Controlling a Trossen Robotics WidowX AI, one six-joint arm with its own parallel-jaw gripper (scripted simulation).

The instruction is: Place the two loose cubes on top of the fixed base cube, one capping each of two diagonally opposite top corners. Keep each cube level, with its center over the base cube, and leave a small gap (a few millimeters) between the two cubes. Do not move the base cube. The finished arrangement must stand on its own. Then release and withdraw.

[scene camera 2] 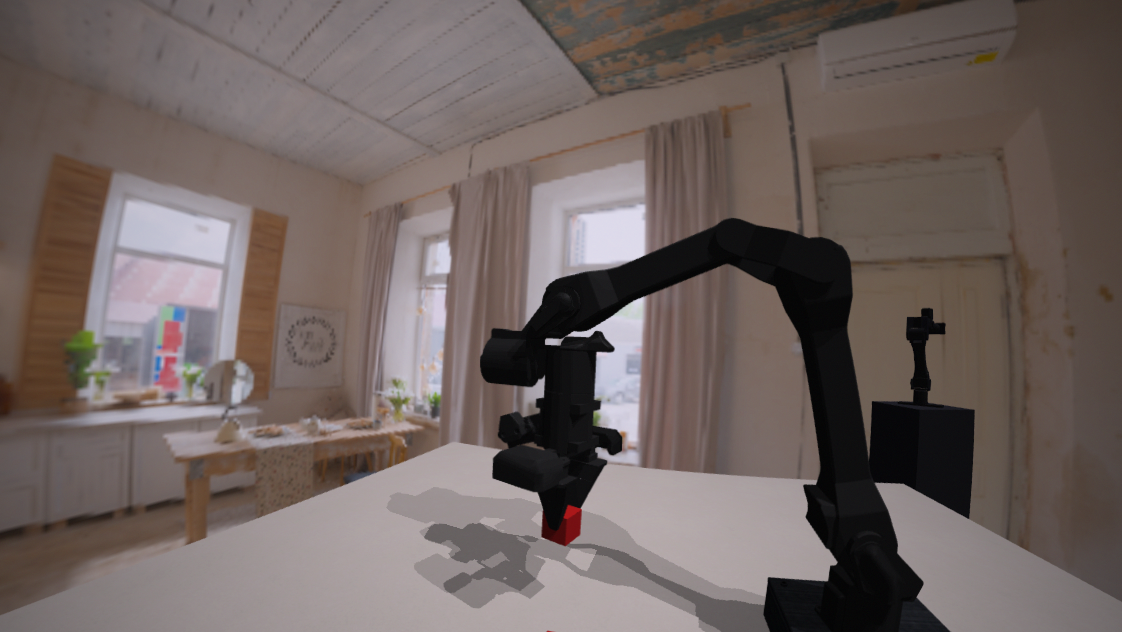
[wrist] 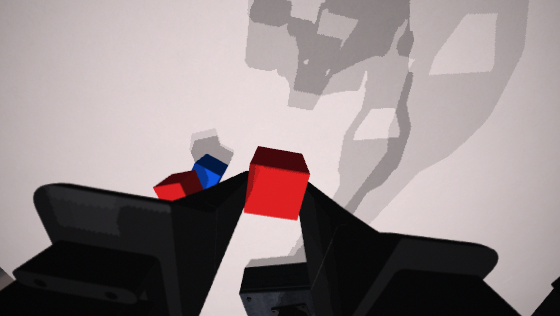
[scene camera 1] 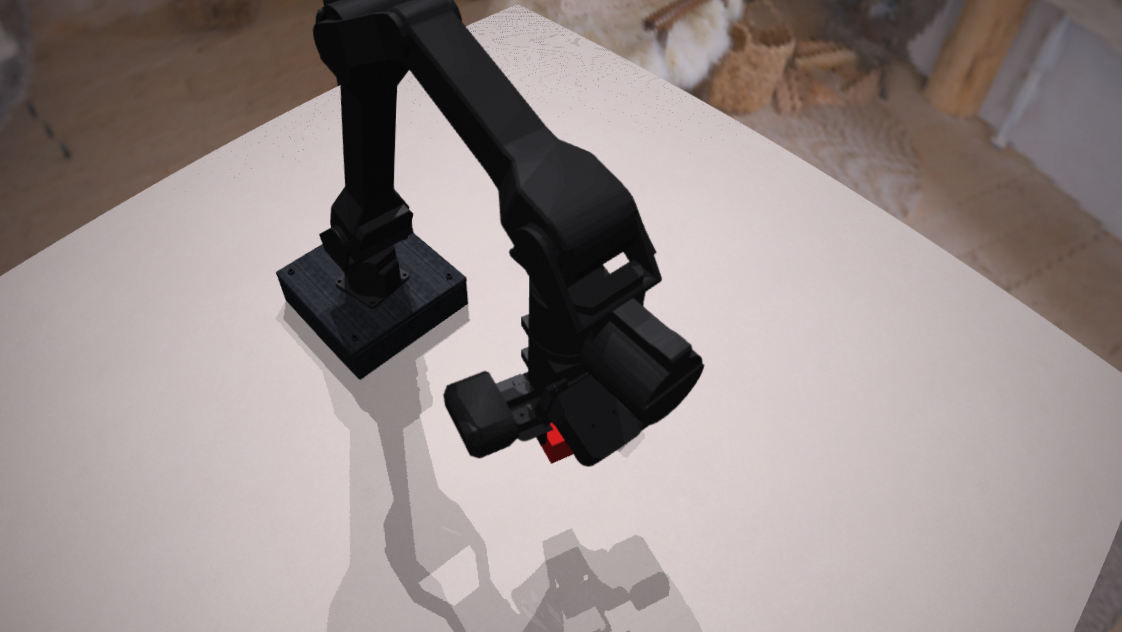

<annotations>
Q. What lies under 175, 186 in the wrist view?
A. A red cube.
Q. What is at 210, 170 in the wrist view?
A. A blue base cube.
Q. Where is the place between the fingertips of my gripper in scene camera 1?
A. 559, 432
</annotations>
